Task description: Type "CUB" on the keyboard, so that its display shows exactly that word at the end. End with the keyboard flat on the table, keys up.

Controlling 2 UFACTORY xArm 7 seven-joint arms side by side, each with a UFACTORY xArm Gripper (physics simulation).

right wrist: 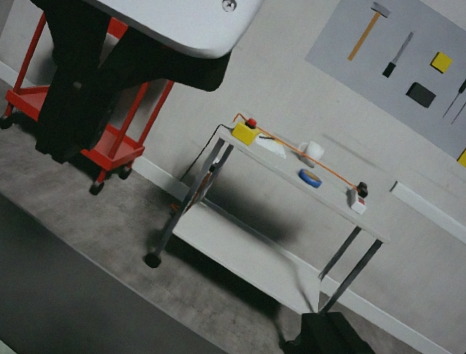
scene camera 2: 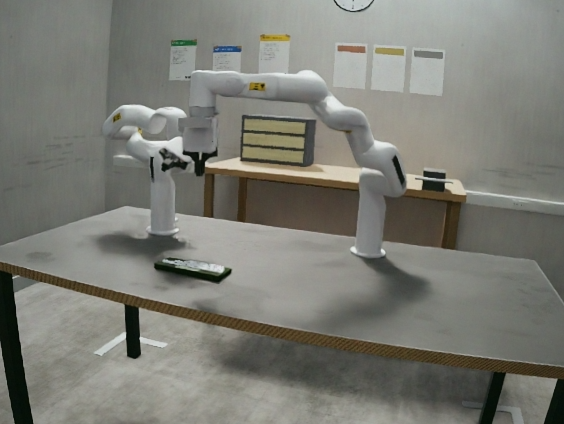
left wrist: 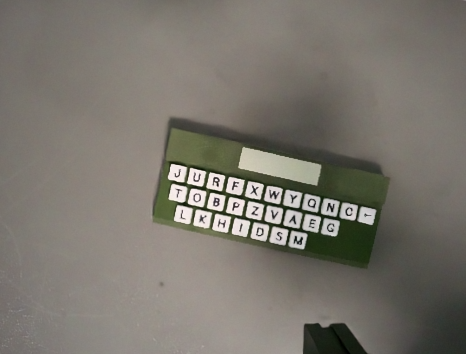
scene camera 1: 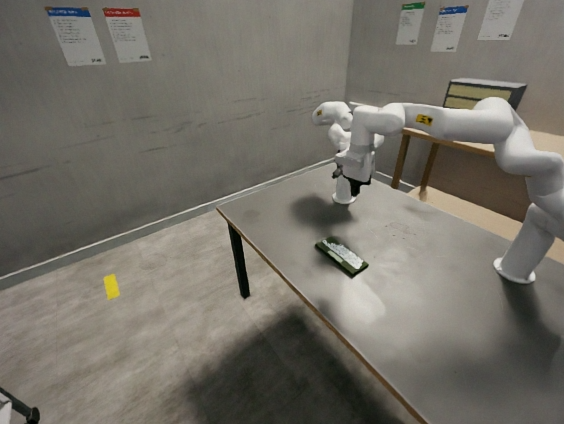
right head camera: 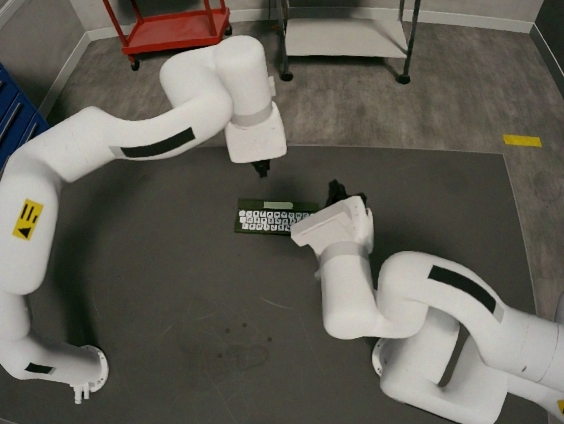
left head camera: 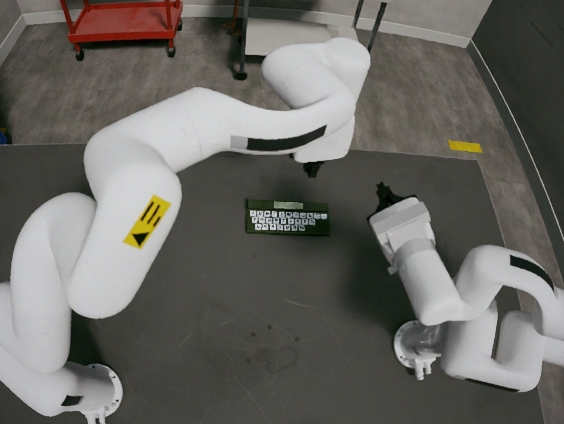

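Note:
The green keyboard point(left head camera: 288, 218) point(right head camera: 265, 220) point(scene camera 1: 342, 256) point(scene camera 2: 192, 270) point(left wrist: 271, 200) lies flat on the table, keys up. Its display point(left wrist: 280, 165) looks blank. In the left wrist view, the C key point(left wrist: 349, 212) and U key point(left wrist: 196, 177) are in the top row; the B key point(left wrist: 216, 202) is in the middle row. My left gripper point(left head camera: 312, 173) point(right head camera: 262, 172) point(scene camera 1: 355, 191) point(scene camera 2: 200, 171) point(left wrist: 330, 331) is shut and empty, pointing down high above the table. My right gripper point(left head camera: 381, 187) point(right head camera: 336, 186) point(scene camera 2: 166, 159) point(right wrist: 325, 322) is shut and empty, tilted, raised right of the keyboard.
The left arm point(left head camera: 210, 120) reaches across the table point(left head camera: 225, 300) point(scene camera 2: 300, 285). The two grippers are near each other; the left gripper's black fingers point(right wrist: 62, 147) show in the right wrist view. A red cart point(left head camera: 122, 22) and a grey trolley point(right head camera: 345, 37) stand beyond the table.

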